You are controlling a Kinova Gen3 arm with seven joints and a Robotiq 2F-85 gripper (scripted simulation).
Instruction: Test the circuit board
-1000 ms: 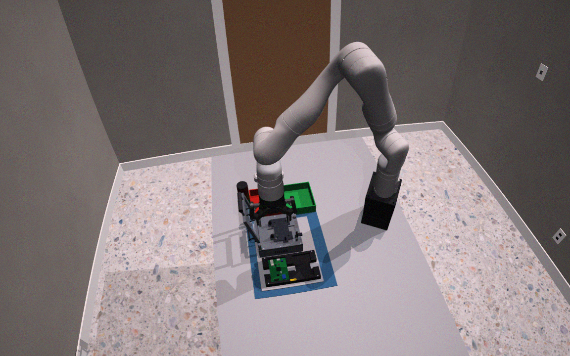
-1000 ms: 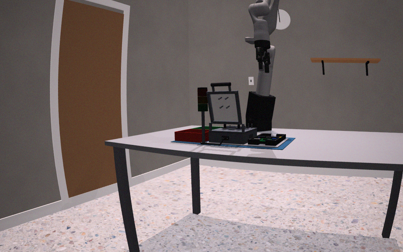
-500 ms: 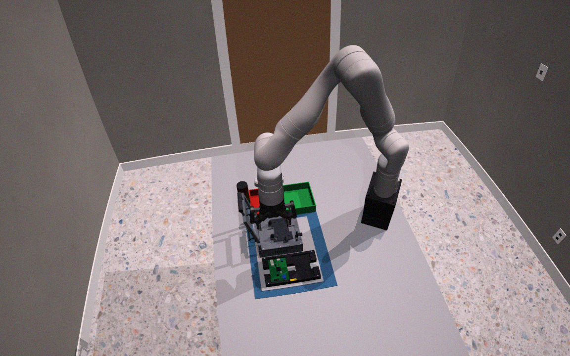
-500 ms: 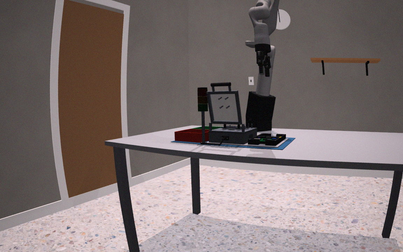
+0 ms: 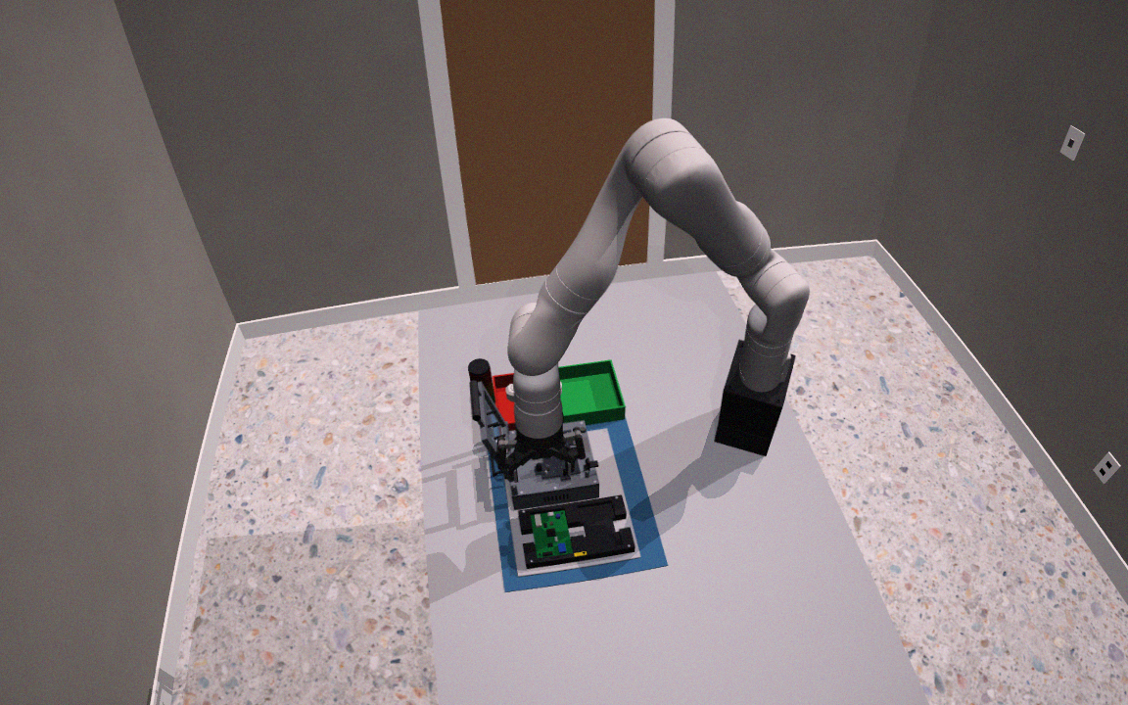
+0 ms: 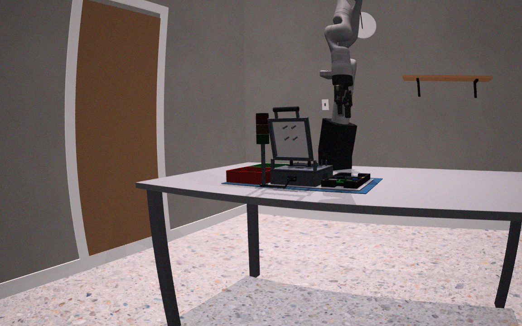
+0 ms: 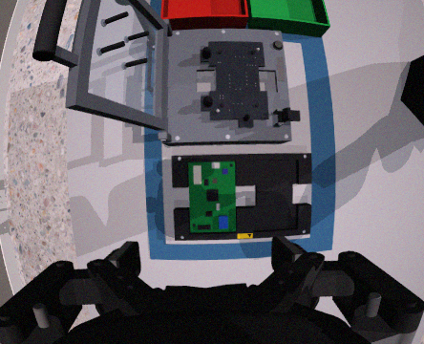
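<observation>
The green circuit board lies 23 cm below my hand and 1 cm to the right of it. The rest, counted from my hand: red bin (37 cm to the right, 23 cm below, 4 cm ahead); latch hook (16 cm below, 13 cm to the right, 9 cm behind); lid (17 cm to the right, 10 cm ahead, 6 cm below).
</observation>
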